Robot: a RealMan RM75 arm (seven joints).
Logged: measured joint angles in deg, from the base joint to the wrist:
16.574 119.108 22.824 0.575 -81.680 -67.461 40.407
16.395 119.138 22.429 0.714 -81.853 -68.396 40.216
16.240 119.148 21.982 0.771 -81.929 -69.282 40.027
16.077 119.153 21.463 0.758 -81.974 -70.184 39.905
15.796 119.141 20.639 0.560 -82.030 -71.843 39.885
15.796 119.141 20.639 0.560 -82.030 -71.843 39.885
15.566 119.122 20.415 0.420 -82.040 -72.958 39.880
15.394 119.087 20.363 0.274 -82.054 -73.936 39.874
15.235 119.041 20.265 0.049 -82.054 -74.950 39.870
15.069 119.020 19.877 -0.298 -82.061 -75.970 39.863
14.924 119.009 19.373 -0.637 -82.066 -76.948 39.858
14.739 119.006 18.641 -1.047 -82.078 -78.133 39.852
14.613 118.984 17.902 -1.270 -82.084 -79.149 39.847
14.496 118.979 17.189 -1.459 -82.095 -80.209 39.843
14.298 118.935 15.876 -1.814 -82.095 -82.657 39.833
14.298 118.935 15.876 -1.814 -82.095 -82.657 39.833
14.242 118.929 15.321 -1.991 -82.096 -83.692 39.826
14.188 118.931 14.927 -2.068 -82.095 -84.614 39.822
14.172 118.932 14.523 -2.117 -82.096 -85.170 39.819
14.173 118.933 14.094 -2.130 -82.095 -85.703 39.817
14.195 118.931 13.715 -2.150 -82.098 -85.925 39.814
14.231 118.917 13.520 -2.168 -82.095 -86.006 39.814
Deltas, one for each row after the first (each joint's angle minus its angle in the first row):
-0.179 0.030 -0.395 0.139 -0.173 -0.935 -0.191
-0.334 0.040 -0.842 0.196 -0.249 -1.821 -0.380
-0.497 0.045 -1.361 0.183 -0.294 -2.723 -0.502
-0.778 0.033 -2.185 -0.015 -0.350 -4.382 -0.522
-0.778 0.033 -2.185 -0.015 -0.350 -4.382 -0.522
-1.008 0.014 -2.409 -0.155 -0.360 -5.497 -0.527
-1.180 -0.021 -2.461 -0.301 -0.374 -6.475 -0.533
-1.339 -0.067 -2.559 -0.526 -0.374 -7.489 -0.537
-1.505 -0.088 -2.947 -0.873 -0.381 -8.509 -0.544
-1.650 -0.099 -3.451 -1.212 -0.386 -9.487 -0.549
-1.835 -0.102 -4.183 -1.622 -0.398 -10.672 -0.555
-1.961 -0.124 -4.922 -1.845 -0.404 -11.688 -0.560
-2.078 -0.129 -5.635 -2.034 -0.415 -12.748 -0.564
-2.276 -0.173 -6.948 -2.389 -0.415 -15.196 -0.574
-2.276 -0.173 -6.948 -2.389 -0.415 -15.196 -0.574
-2.332 -0.179 -7.503 -2.566 -0.416 -16.231 -0.581
-2.386 -0.177 -7.897 -2.643 -0.415 -17.153 -0.585
-2.402 -0.176 -8.301 -2.692 -0.416 -17.709 -0.588
-2.401 -0.175 -8.730 -2.705 -0.415 -18.242 -0.590
-2.379 -0.177 -9.109 -2.725 -0.418 -18.464 -0.593
-2.343 -0.191 -9.304 -2.743 -0.415 -18.545 -0.593

